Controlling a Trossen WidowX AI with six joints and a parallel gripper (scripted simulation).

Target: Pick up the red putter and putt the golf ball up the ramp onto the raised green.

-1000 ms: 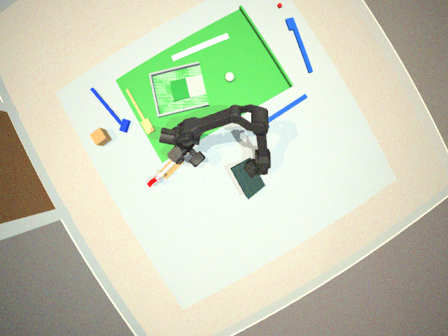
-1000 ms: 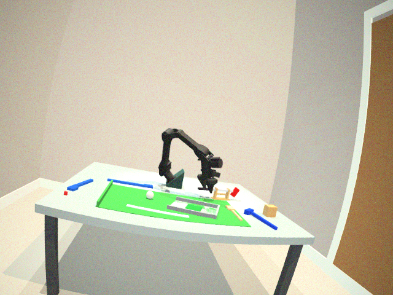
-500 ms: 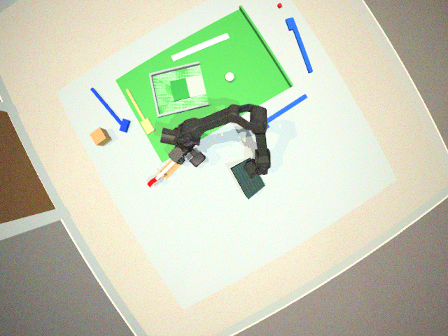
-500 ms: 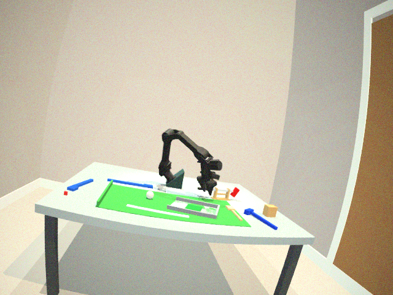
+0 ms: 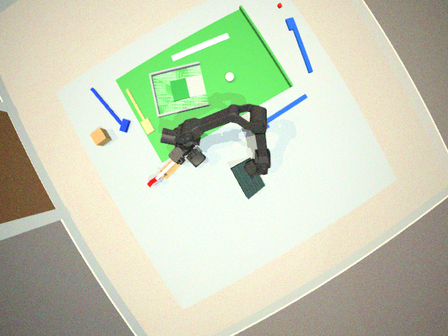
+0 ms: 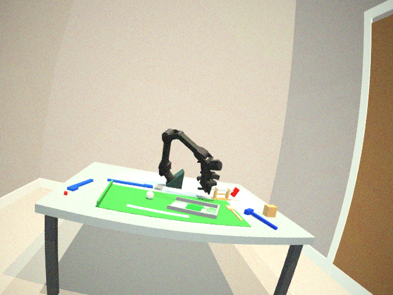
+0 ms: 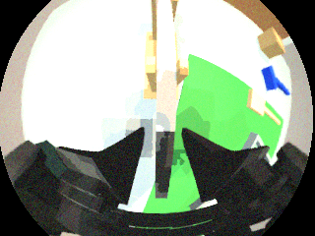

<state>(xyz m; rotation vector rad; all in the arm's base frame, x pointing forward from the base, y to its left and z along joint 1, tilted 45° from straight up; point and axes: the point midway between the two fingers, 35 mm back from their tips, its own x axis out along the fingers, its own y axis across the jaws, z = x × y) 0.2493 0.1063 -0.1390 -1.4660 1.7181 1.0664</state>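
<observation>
The red putter is 1 cm behind my gripper tip, 8 cm to the left of it and 3 cm above it. Also, from my gripper tip: tan wooden stand 1 cm behind, 10 cm to the left; green mat 22 cm ahead, 27 cm to the right, 3 cm below; white golf ball 15 cm ahead, 38 cm to the right, 1 cm below.
</observation>
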